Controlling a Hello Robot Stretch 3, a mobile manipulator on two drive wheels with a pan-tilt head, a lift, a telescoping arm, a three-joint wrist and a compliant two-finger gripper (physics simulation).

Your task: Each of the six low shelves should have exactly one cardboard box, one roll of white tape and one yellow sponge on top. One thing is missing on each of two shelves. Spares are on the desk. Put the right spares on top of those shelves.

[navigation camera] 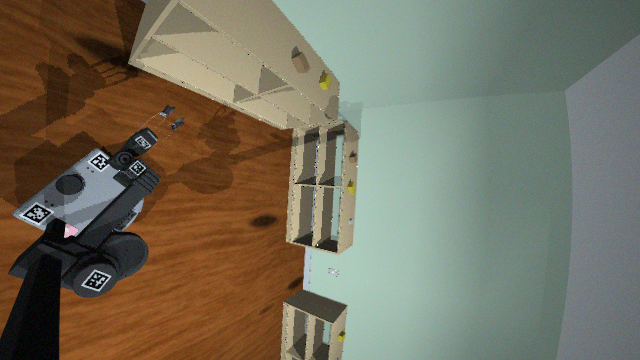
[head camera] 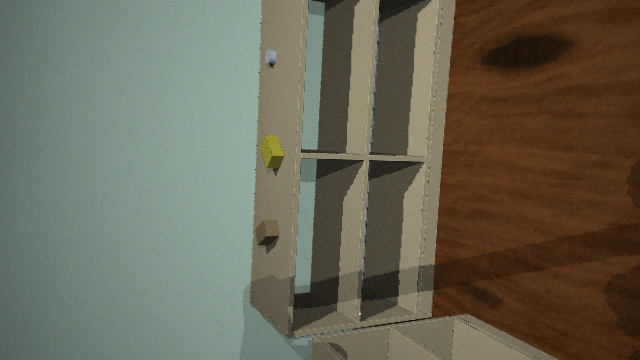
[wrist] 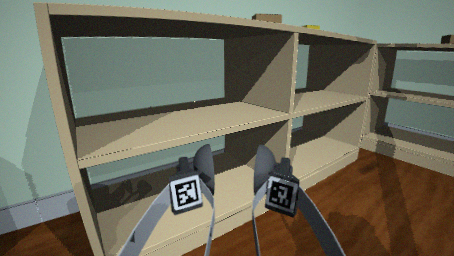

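Note:
In the head view, one low shelf [head camera: 277, 197] [navigation camera: 350, 205] bears a white tape roll [head camera: 271, 57] [navigation camera: 350, 221], a yellow sponge [head camera: 272, 151] [navigation camera: 351, 187] and a cardboard box [head camera: 268, 231] [navigation camera: 352, 157]. The adjoining shelf [navigation camera: 260, 30] [wrist: 175, 120] shows a cardboard box [navigation camera: 300, 60] [wrist: 267, 18] and a yellow sponge [navigation camera: 325, 81] [wrist: 312, 27]; no tape roll shows on its visible top. A third shelf [navigation camera: 317, 306], cut off at the bottom, shows a sponge [navigation camera: 341, 337]. My gripper [navigation camera: 173, 117] [wrist: 234, 161] is open and empty, low before the adjoining shelf. The desk does not show.
The two adjoining shelves meet at a corner by the green wall [head camera: 125, 175] [navigation camera: 450, 200]. The wooden floor [head camera: 540, 150] [navigation camera: 215, 280] [wrist: 400, 210] lies before them. A wall outlet [navigation camera: 333, 272] is between the middle and lower shelves in the navigation view.

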